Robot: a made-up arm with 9 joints. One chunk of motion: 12 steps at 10 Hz.
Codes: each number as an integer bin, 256 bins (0 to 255) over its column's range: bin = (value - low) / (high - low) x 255, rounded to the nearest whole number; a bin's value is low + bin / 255 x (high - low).
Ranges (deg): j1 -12..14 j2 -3..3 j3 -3..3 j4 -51..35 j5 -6..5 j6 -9..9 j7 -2..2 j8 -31..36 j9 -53..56
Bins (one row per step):
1: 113 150 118 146 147 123 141 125 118
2: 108 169 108 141 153 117 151 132 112
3: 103 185 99 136 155 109 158 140 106
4: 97 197 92 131 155 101 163 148 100
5: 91 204 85 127 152 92 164 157 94
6: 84 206 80 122 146 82 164 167 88
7: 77 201 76 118 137 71 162 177 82
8: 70 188 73 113 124 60 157 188 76
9: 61 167 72 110 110 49 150 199 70
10: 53 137 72 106 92 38 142 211 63
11: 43 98 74 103 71 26 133 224 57
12: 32 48 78 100 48 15 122 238 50
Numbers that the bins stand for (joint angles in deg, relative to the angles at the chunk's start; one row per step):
1: -0.48 0.53 -0.22 -1.76 0.34 -0.32 0.21 1.84 -2.56
2: -0.99 0.98 -0.46 -3.45 0.60 -0.74 0.37 3.68 -5.13
3: -1.50 1.35 -0.67 -5.13 0.69 -1.31 0.48 5.78 -7.69
4: -2.11 1.64 -0.84 -6.82 0.69 -1.87 0.56 7.89 -10.25
5: -2.72 1.80 -1.00 -8.17 0.56 -2.51 0.57 10.25 -12.82
6: -3.44 1.85 -1.12 -9.85 0.30 -3.21 0.57 12.88 -15.38
7: -4.15 1.73 -1.21 -11.20 -0.09 -3.99 0.54 15.51 -17.95
8: -4.86 1.42 -1.28 -12.89 -0.65 -4.76 0.46 18.40 -20.51
9: -5.78 0.93 -1.31 -13.90 -1.25 -5.54 0.35 21.29 -23.08
10: -6.60 0.22 -1.31 -15.25 -2.03 -6.32 0.23 24.44 -26.07
11: -7.62 -0.69 -1.26 -16.26 -2.94 -7.16 0.09 27.85 -28.64
12: -8.74 -1.87 -1.16 -17.27 -3.93 -7.94 -0.09 31.53 -31.63

